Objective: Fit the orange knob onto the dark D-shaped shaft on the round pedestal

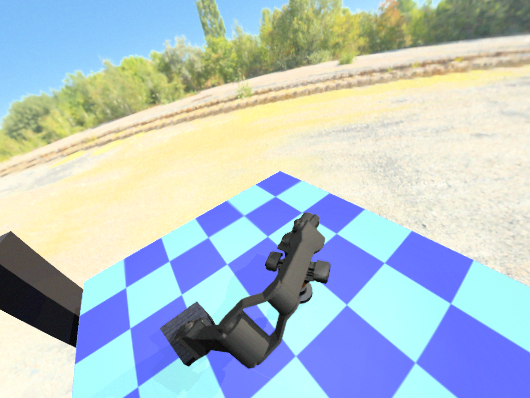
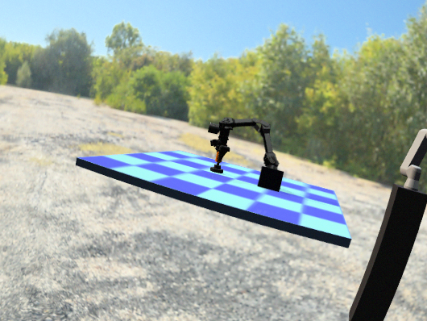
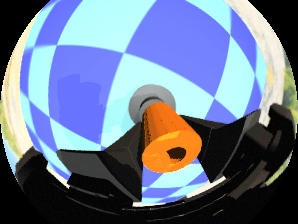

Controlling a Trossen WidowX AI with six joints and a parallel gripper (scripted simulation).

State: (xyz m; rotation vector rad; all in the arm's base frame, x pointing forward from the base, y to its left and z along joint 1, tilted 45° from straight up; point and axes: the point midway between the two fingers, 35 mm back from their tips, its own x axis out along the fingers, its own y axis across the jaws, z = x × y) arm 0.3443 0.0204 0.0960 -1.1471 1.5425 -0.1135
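The orange knob is 2 cm above my gripper tip. Round my gripper tip: pedestal 4 cm below.
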